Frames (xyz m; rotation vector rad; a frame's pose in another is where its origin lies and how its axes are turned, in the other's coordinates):
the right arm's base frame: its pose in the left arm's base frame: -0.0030 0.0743 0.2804 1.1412 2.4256 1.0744
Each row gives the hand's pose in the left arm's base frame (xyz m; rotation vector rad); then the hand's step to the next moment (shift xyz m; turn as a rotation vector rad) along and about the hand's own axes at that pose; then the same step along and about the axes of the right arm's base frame.
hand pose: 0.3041 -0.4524 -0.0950 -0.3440 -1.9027 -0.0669
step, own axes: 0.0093 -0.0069 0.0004 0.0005 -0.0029 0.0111
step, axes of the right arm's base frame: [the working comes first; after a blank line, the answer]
step, axes of the left arm's base frame: -0.0051 -0.0046 0.0093 -0.0110 -0.0003 -0.0031

0.0007 0.0018 -0.0114 0.0068 -0.0085 -0.0035
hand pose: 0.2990 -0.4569 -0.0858 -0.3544 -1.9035 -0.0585
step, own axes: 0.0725 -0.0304 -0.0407 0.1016 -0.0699 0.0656
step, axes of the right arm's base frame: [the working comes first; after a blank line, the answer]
step, axes of the left arm's base frame: 0.0061 -0.0219 0.0856 -0.1105 -0.0308 0.0797

-0.0137 0.0553 -0.0678 0.0562 -0.0179 -0.1266
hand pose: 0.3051 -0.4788 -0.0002 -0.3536 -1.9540 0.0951
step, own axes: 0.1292 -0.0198 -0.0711 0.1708 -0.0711 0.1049
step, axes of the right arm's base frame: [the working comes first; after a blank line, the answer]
step, axes of the left arm's base frame: 0.0141 0.0117 0.1477 -0.1715 -0.0082 0.1255

0.0110 0.1183 -0.0896 0.1171 -0.0098 -0.1773
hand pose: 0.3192 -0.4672 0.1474 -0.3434 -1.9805 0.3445
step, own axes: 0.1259 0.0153 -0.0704 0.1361 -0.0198 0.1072
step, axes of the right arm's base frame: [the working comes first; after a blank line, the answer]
step, axes of the left arm's base frame: 0.0136 0.0691 0.1268 -0.1549 0.0252 0.0760

0.0526 0.1272 -0.0458 0.1271 -0.0218 -0.1173
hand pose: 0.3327 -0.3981 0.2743 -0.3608 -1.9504 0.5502
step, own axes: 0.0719 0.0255 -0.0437 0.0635 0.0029 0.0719
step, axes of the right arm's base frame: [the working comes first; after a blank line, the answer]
step, axes of the left arm's base frame: 0.0093 0.0657 0.0577 -0.0920 0.0173 0.0211

0.0474 0.0740 -0.0016 0.0754 -0.0291 -0.0518
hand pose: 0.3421 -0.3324 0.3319 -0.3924 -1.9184 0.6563
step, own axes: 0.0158 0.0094 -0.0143 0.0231 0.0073 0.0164
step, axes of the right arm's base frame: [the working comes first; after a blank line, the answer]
step, axes of the left arm's base frame: 0.0061 0.0199 0.0105 -0.0247 0.0139 0.0071

0.0116 0.0193 0.0060 0.0273 -0.0029 -0.0101
